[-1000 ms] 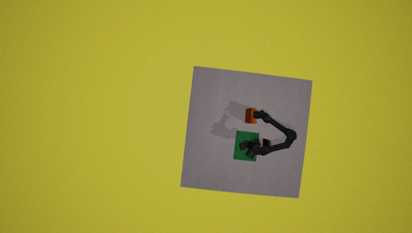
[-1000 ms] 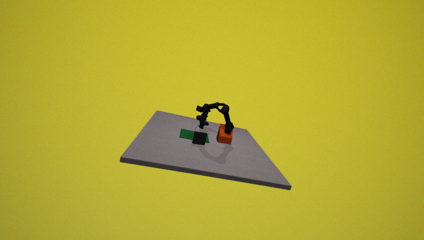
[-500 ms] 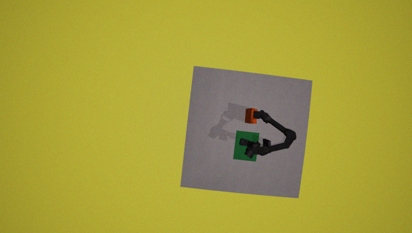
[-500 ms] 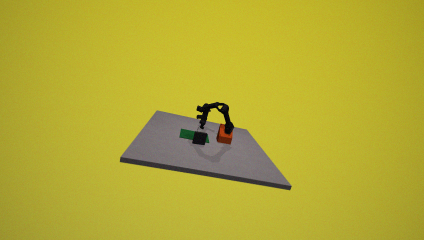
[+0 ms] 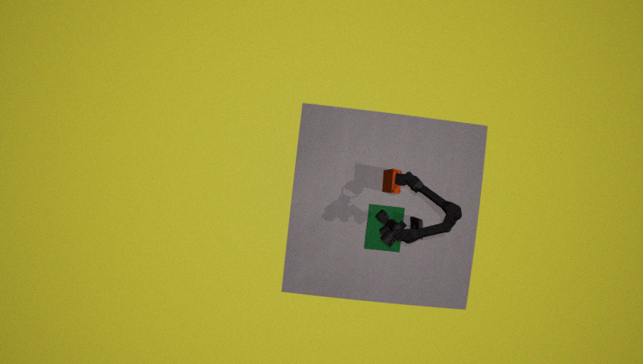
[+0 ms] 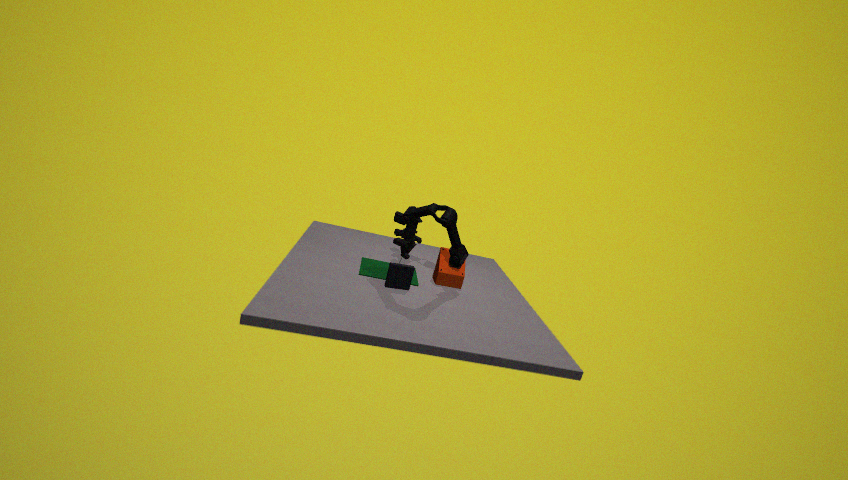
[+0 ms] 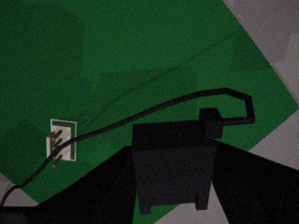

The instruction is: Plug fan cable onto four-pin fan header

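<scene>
Right now the green board is 110 mm below my gripper tip, 60 mm ahead of it and 30 mm to the left of it. Also, from my gripper tip: black fan 210 mm to the left, 30 mm below, 20 mm ahead; then fan plug 10 mm behind; then white four-pin header 90 mm below, 80 mm to the left, 30 mm ahead.
</scene>
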